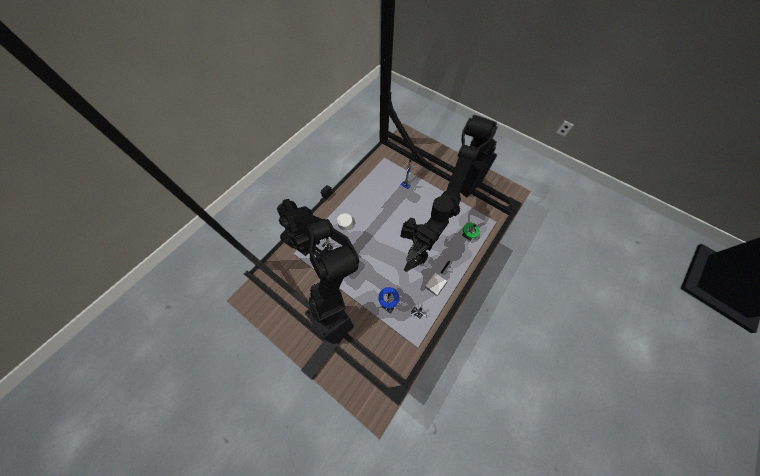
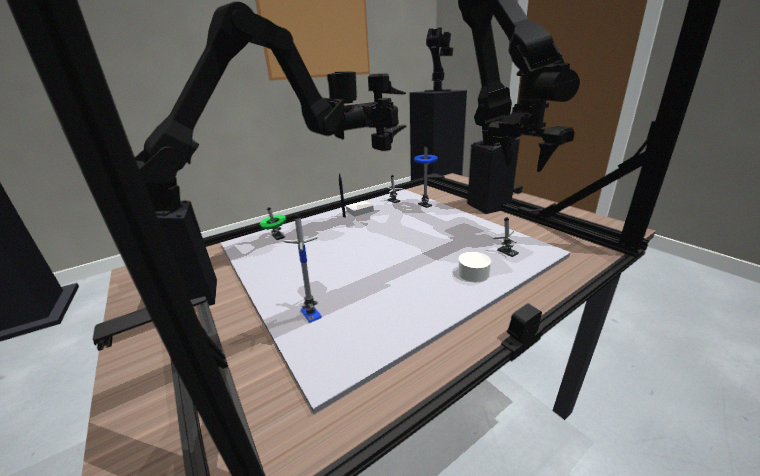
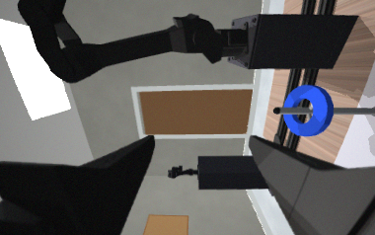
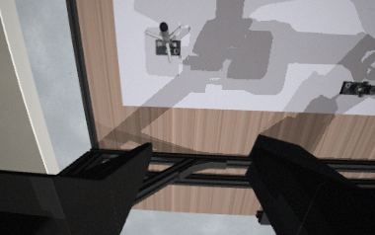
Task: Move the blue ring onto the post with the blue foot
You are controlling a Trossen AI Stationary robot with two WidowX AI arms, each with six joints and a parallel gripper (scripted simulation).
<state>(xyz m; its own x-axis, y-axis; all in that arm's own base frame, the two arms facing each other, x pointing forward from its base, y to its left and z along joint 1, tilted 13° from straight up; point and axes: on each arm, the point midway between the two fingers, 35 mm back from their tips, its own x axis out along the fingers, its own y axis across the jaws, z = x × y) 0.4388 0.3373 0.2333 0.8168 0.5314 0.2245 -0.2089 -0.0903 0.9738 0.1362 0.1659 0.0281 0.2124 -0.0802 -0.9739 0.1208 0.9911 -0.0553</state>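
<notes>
The blue ring lies 1 cm ahead of my left hand, 11 cm to the right of it and 15 cm below it. Round my left hand: white block 9 cm ahead, 9 cm to the left, 29 cm below; then short post 34 cm behind, 8 cm to the right, 25 cm below; then black pen 8 cm ahead, 15 cm to the left, 20 cm below.
</notes>
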